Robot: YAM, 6 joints.
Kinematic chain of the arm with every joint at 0, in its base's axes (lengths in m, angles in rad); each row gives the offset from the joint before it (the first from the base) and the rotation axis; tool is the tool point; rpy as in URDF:
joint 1: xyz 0 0 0.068 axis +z
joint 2: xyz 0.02 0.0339 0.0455 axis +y
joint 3: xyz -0.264 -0.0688 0 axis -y
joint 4: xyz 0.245 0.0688 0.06 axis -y
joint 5: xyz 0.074 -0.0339 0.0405 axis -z
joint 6: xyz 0.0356 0 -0.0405 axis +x
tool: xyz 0 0 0 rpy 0 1.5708 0
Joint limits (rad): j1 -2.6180..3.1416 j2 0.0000..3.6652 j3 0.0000..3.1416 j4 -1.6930..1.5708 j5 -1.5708..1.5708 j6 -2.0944..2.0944
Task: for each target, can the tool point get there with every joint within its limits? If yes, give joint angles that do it. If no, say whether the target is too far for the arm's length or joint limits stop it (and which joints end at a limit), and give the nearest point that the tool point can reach.
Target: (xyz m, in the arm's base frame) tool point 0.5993 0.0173 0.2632
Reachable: yes | joints -0.0273 2.8197 2.7010 0.5485 -1.2391 0.4088
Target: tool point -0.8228 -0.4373 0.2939
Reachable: no: too far | nearest point -0.5506 -0.3139 0.2350 | short by 0.305 m
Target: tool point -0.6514 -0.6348 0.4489
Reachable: no: too far | nearest point -0.4337 -0.4227 0.3343 | short by 0.325 m
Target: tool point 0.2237 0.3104 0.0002
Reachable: yes | joints 0.8798 2.5355 1.5408 -0.9810 -0.7953 -0.6990
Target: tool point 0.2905 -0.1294 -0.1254
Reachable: yes | joints -0.4903 2.9315 1.5881 -1.0537 -0.6882 -1.5196
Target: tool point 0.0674 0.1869 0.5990
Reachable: yes | joints -1.9332 0.5306 1.9868 -0.2656 0.0903 1.3471
